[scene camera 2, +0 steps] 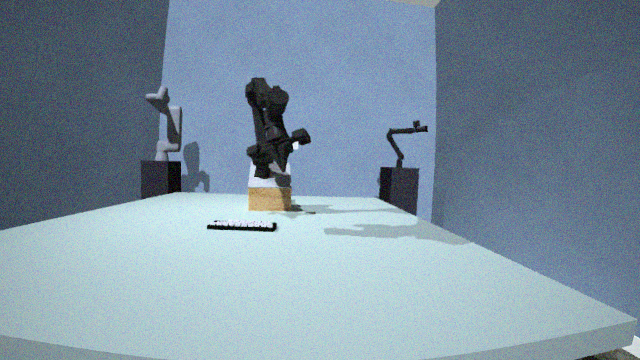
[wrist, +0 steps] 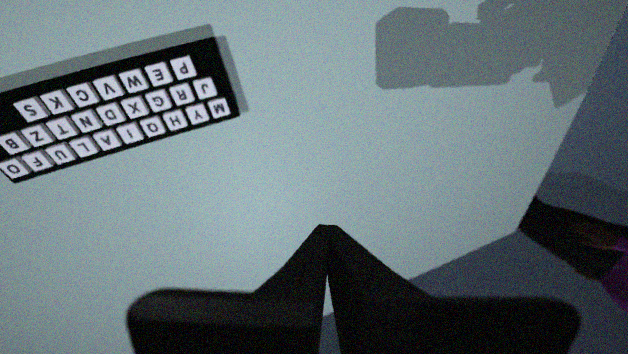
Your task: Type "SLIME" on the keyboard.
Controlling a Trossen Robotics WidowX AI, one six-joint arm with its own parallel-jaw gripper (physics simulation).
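Where they show: gripper, fingertip midpoint: [scene camera 2: 283,171] [wrist: 326,234]; arm's base, origin of the base link: [scene camera 2: 262,172].
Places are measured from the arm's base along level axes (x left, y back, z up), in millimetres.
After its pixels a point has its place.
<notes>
The black keyboard [scene camera 2: 242,227] @[y -372, x -11, z -146 mm] [wrist: 204,54] @[y -320, x 75, z -145 mm] with white keys lies flat on the table, its letters upside down in the wrist view, where its left end is cut off. The S key [wrist: 31,110] @[y -318, x -57, z -140 mm] is at the left of the row farthest from the gripper, and the E key [wrist: 158,74] @[y -323, x 37, z -140 mm] is toward that row's right end. The L key [wrist: 85,146] @[y -356, x -44, z -140 mm], I key [wrist: 130,134] @[y -359, x -8, z -140 mm] and M key [wrist: 219,108] @[y -363, x 68, z -140 mm] are in the row nearest the gripper. My gripper [scene camera 2: 283,170] @[y -375, x 106, z 19 mm] [wrist: 326,234] @[y -375, x 106, z 19 mm] is shut and empty, above the table and off to the side of the keyboard, not touching it.
The pale table [scene camera 2: 320,285] @[y -695, x 178, z -156 mm] [wrist: 280,165] @[y -452, x 102, z -156 mm] carries a wooden block [scene camera 2: 270,199] @[y -68, x 43, z -107 mm] under the arm's base. Other robot arms stand on dark pedestals [scene camera 2: 161,179] [scene camera 2: 399,189] at the back. A person in purple [wrist: 617,282] shows in part at the wrist view's right edge. The arm's shadow falls on the table.
</notes>
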